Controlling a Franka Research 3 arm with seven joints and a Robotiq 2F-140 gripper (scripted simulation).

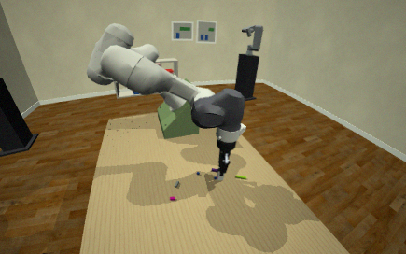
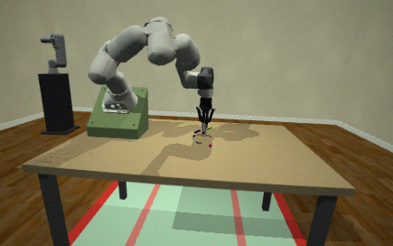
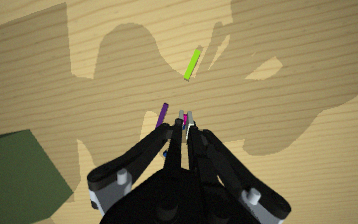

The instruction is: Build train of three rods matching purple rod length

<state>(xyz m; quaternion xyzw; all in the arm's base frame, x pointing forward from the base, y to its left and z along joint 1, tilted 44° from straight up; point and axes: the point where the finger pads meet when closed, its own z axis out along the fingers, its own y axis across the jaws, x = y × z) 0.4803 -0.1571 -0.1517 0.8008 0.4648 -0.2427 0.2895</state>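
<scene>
Right now my hand is 50 mm past the purple rod, 30 mm above it and 10 mm to the right of it. From my hand the other things lie so: dark blue piece 80 mm to the right, 70 mm behind, 30 mm below; grey rod 190 mm to the right, 50 mm behind, 30 mm below; lime rod 90 mm to the left, 40 mm ahead, 30 mm below.
</scene>
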